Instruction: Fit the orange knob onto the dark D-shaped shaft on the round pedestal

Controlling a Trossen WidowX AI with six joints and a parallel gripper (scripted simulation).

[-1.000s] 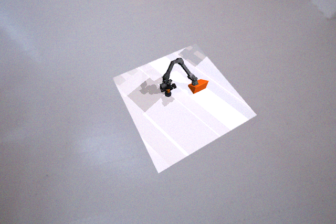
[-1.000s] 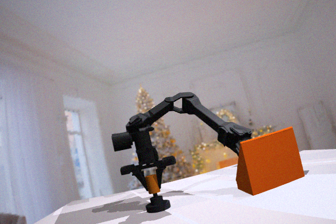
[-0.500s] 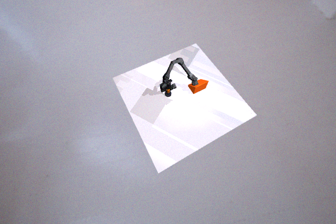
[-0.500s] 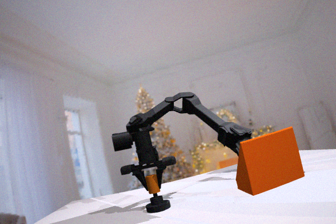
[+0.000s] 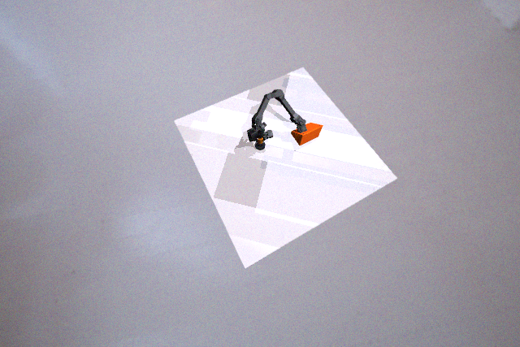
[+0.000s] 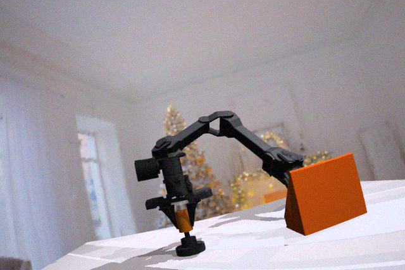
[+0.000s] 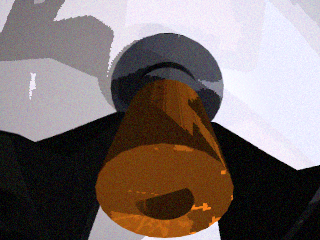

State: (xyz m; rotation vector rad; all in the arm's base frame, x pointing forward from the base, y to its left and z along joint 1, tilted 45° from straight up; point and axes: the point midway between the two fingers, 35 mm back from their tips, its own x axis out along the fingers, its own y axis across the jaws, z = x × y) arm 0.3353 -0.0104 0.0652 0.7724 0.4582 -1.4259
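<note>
My gripper tip is 20 mm below the orange knob. Also, from my gripper tip: dark pedestal: 40 mm below.
</note>
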